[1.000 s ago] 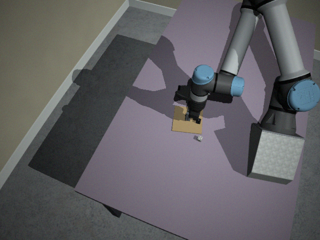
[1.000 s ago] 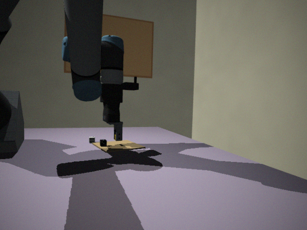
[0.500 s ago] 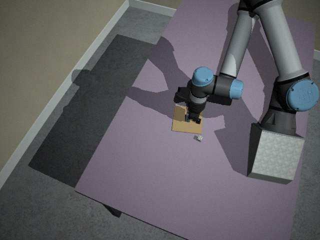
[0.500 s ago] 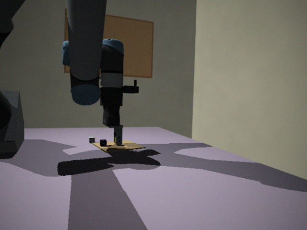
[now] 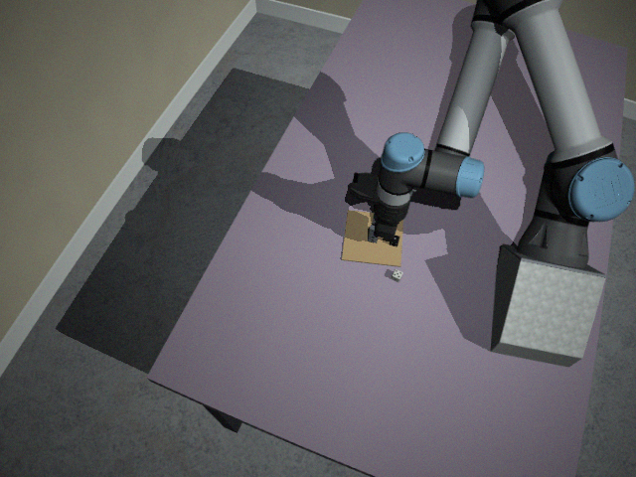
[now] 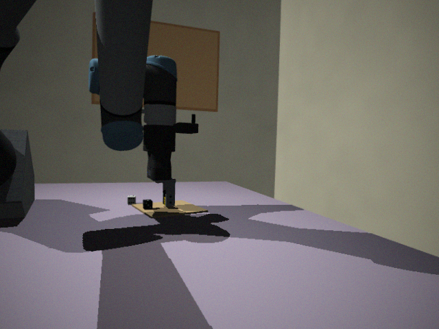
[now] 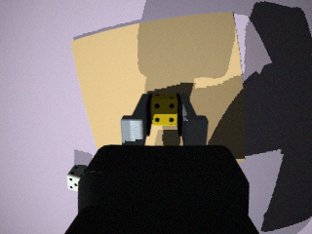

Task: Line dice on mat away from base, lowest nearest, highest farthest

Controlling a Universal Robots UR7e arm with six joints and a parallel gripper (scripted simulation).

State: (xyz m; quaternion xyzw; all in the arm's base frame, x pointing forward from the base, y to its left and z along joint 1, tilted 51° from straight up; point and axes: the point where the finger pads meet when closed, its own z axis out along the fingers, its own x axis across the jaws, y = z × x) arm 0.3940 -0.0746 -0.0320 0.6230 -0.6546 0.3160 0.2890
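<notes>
The yellow die is 10 mm below my hand. From my hand the other things lie so: white die: 70 mm behind, 90 mm to the left, 20 mm below; then tan mat: 30 mm below; then black die: 50 mm behind, 10 mm below.
</notes>
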